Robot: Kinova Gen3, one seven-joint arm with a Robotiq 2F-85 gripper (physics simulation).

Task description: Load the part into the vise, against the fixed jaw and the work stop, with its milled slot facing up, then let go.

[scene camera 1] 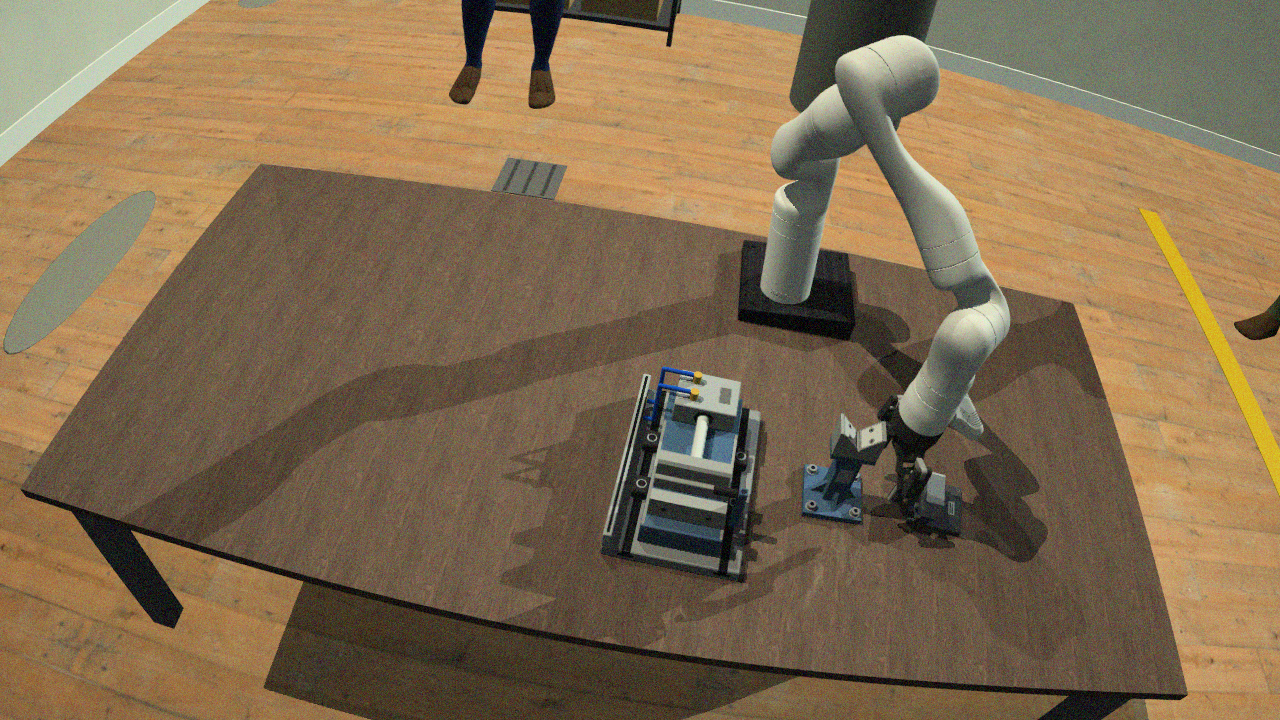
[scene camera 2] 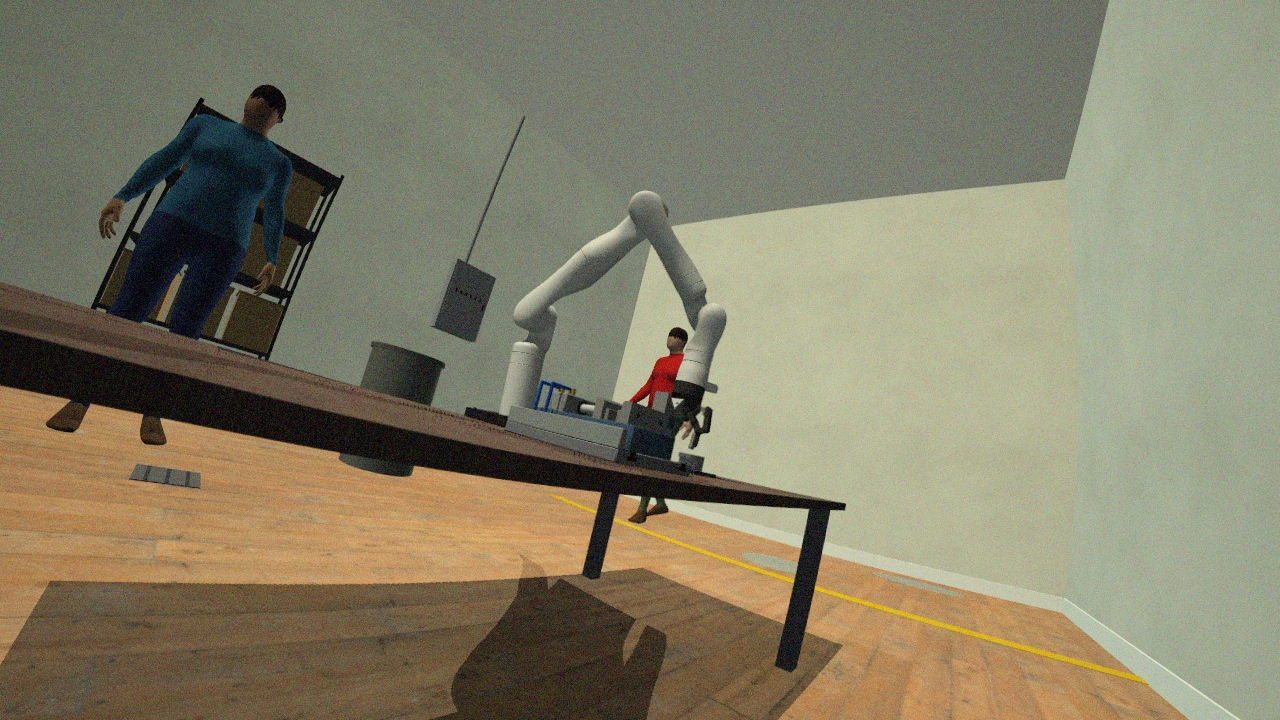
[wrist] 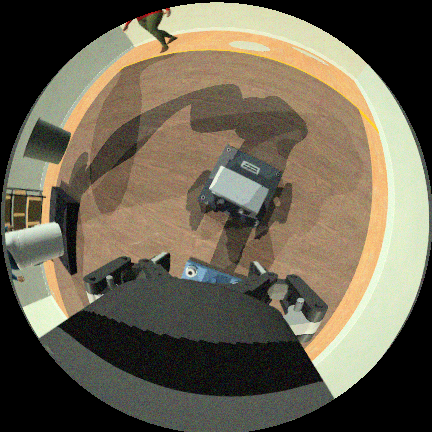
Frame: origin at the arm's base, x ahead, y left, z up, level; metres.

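Where they show: gripper, between the fingertips: (scene camera 1: 885, 473) (wrist: 208, 266); arm's base, origin of its link: (scene camera 1: 785, 287) (wrist: 58, 238).
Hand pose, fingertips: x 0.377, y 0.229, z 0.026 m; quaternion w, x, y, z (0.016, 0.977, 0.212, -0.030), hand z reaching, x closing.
Note:
Each offset is from my fingertips to the centre of the thing. Level surfaces: height alone.
The part @[dy +0.088, dx -0.014, dz -0.032 m] (scene camera 1: 942, 506) (wrist: 240, 186), a dark grey block with a lighter grey face, lies on the table @[dz -0.059 m] (scene camera 1: 357, 357) (wrist: 153, 169) at the right, apart from the vise. It also shows in the scene camera 2 view (scene camera 2: 690, 460). The blue-and-grey vise @[dy -0.280, dx +0.083, dz -0.009 m] (scene camera 1: 687, 476) (scene camera 2: 590, 432) stands in the middle of the table with its jaws apart and nothing between them. My gripper (scene camera 1: 907, 483) (scene camera 2: 696, 426) (wrist: 208, 266) is open and empty. It hangs low, just left of the part and a little above it.
A small fixture on a blue base @[dy -0.066, dx +0.024, dz +0.022 m] (scene camera 1: 837, 490) (wrist: 204, 274) stands between vise and part, close to my fingers. The arm's black base (scene camera 1: 796, 305) is behind. A person in red (scene camera 2: 662, 376) (wrist: 155, 24) walks beyond the table, a person in blue (scene camera 2: 206, 206) at the far side. A grey bin (scene camera 2: 402, 372) stands on the floor.

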